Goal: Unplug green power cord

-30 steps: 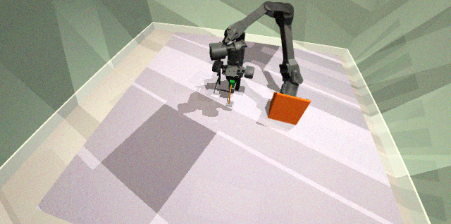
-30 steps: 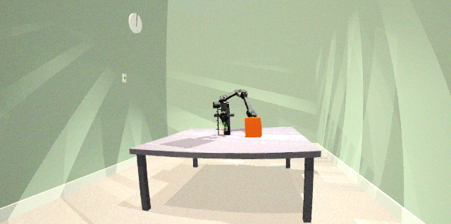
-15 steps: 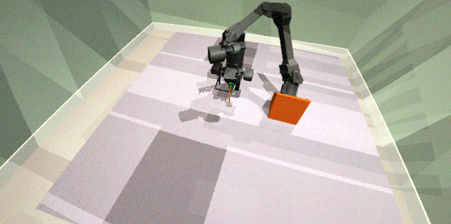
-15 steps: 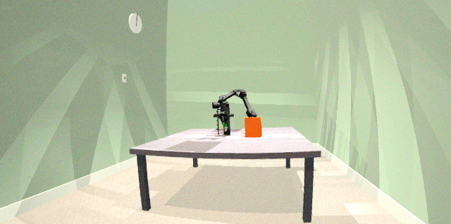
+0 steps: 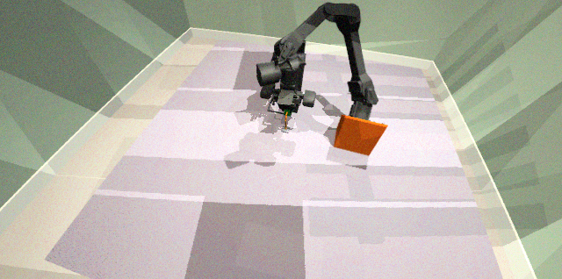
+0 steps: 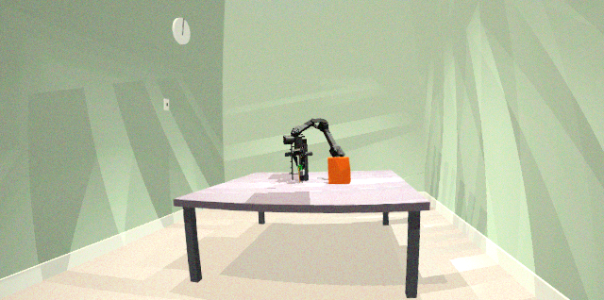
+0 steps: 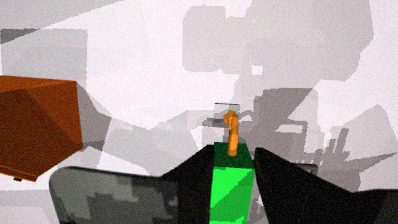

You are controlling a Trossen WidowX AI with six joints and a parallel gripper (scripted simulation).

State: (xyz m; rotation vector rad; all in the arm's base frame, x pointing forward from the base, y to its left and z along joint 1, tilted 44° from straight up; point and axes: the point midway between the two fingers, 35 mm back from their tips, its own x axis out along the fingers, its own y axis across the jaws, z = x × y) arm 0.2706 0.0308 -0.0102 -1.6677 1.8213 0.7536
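Now: the green plug 50 mm to the right of my gripper tip.
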